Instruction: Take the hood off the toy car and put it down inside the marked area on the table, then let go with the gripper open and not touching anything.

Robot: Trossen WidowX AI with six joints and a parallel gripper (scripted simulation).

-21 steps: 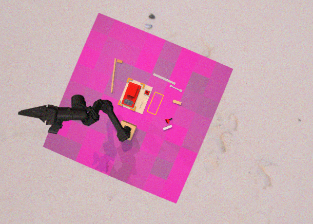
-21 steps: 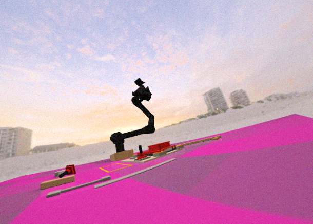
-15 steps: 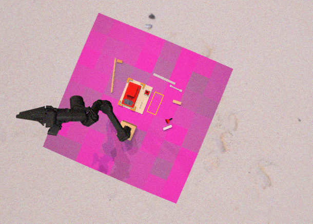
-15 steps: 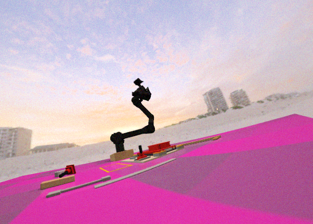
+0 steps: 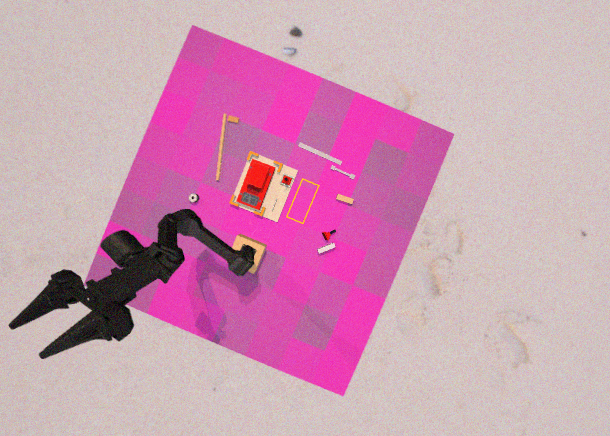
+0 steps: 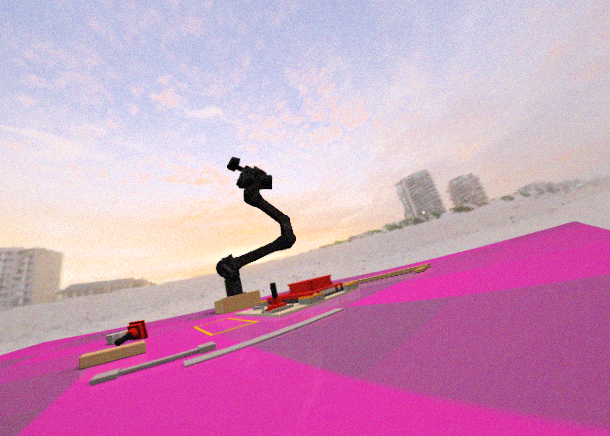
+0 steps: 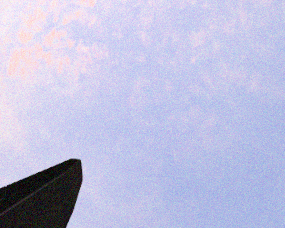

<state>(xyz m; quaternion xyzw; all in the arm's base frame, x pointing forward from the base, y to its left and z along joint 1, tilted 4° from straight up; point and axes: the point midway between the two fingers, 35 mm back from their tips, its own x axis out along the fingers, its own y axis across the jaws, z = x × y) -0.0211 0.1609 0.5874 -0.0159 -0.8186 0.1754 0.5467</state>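
Right now my gripper tip is 62 cm above the red hood panel, 40 cm short of it and 5 cm to the left of it. From my gripper tip the other things lie so: wooden stick: 66 cm below, 44 cm ahead, 16 cm to the left; then small wooden block: 66 cm below, 48 cm ahead, 44 cm to the right.
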